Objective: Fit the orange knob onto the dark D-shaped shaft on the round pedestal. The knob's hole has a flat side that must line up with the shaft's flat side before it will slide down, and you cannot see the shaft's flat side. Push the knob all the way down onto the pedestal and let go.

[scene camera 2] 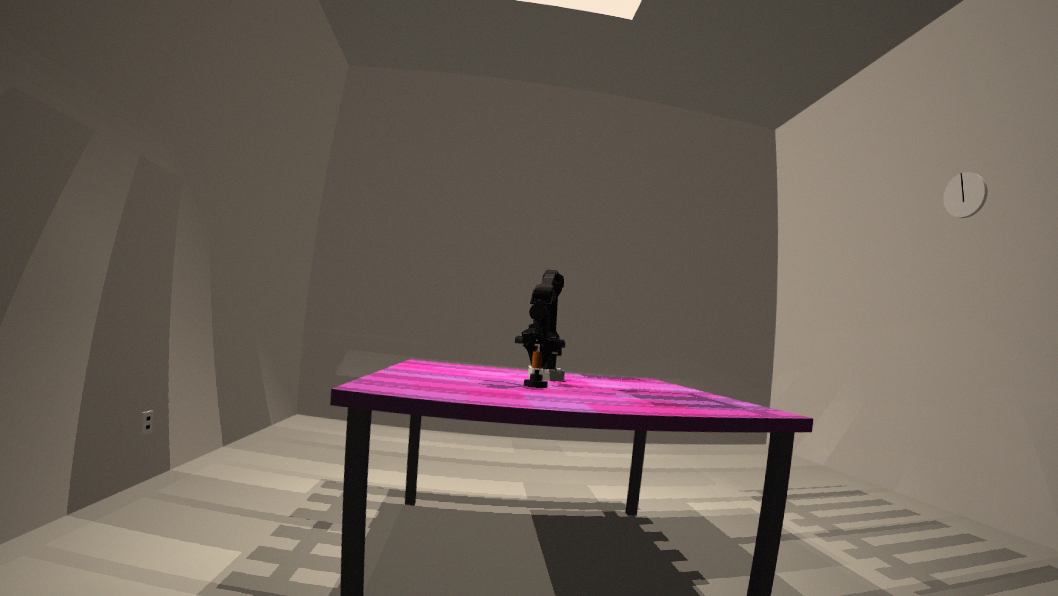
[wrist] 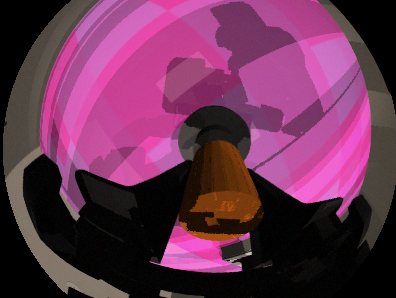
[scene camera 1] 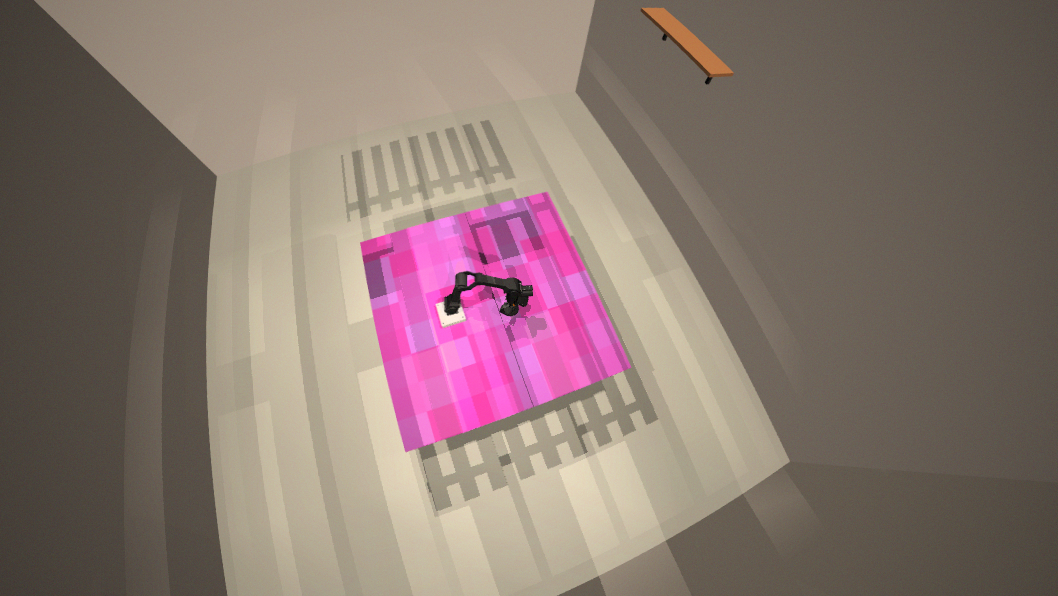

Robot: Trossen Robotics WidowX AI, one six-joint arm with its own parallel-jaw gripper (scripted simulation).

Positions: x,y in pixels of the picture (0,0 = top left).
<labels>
The gripper (scene camera 2: pixel 537 365) carries an orange knob.
</labels>
